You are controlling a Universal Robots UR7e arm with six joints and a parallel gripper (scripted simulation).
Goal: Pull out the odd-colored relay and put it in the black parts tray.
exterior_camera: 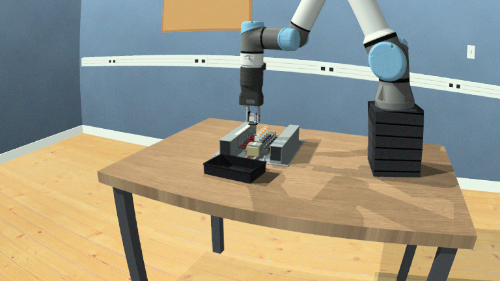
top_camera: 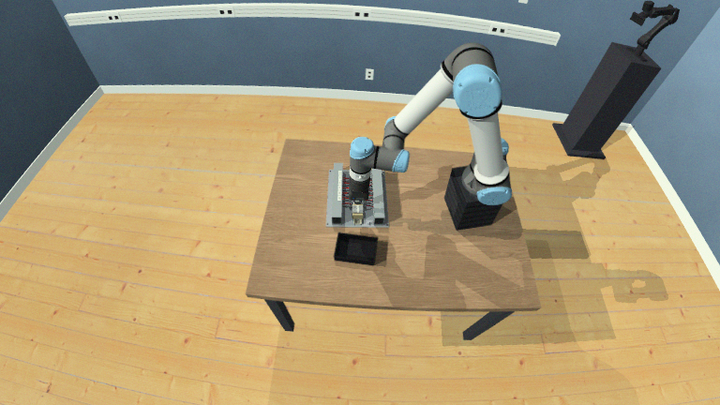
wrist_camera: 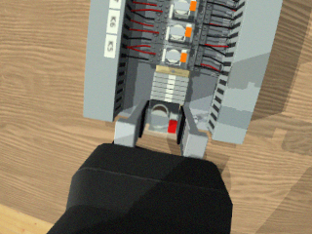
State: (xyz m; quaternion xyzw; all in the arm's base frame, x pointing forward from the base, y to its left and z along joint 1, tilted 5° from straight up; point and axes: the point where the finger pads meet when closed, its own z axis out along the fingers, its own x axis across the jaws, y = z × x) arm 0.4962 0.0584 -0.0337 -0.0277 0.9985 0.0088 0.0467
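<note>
The black parts tray is 16 cm to the left of my hand and 13 cm below it. Also, from my hand: relay panel 11 cm to the right, 11 cm below; then relay 1 cm below.
</note>
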